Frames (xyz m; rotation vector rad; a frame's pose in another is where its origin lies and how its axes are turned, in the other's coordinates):
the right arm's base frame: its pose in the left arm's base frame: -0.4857 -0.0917 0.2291 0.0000 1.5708 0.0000
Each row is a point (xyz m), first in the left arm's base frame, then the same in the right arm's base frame.
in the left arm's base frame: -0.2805 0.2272 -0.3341
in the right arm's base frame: 0.5632 0.3189 0.2052
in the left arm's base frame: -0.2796 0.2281 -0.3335
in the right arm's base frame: 0.5626 0.3198 0.2061
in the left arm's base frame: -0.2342 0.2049 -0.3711
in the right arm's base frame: 0.6002 0.2966 0.2515
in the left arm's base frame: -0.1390 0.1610 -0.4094
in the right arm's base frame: 0.6385 0.2527 0.3467
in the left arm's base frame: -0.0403 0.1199 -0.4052
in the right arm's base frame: 0.6343 0.2116 0.4454
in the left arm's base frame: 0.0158 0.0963 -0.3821
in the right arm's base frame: 0.6112 0.1880 0.5015
